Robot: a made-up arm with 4 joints. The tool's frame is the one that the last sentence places.
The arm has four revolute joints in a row. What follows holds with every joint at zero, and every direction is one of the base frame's. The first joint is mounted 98 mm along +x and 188 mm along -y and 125 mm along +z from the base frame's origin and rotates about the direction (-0.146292, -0.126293, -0.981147), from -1.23 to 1.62 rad. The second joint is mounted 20 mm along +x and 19 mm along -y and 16 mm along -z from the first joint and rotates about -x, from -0.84 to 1.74 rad. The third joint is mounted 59 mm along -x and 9 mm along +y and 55 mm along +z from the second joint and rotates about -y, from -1.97 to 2.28 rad. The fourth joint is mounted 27 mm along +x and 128 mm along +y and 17 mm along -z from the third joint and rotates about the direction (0.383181, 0.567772, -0.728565), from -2.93 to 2.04 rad. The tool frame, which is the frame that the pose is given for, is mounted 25 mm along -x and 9 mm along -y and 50 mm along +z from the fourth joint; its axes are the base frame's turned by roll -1.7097, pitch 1.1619 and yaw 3.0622 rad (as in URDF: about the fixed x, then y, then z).
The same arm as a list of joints. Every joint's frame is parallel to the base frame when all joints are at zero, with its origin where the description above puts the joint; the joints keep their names.
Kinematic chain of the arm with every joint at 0, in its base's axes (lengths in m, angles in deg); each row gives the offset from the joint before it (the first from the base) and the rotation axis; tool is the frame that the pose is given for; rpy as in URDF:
joint 1: xyz 0.098 -0.188 0.125 axis -0.146306 -0.126306 -0.981143
joint 2: xyz 0.02 -0.019 -0.016 axis -x
joint 3: xyz -0.059 0.009 0.055 axis -y
joint 4: xyz 0.027 0.128 -0.017 axis 0.383181 0.567772 -0.728565
tool: xyz -0.025 -0.009 0.05 rpy -97.96 66.57 175.45
Joint limits (deg, base to tool): -70.47..92.82 -48.13..99.69 -112.87..130.63 -167.88..116.88

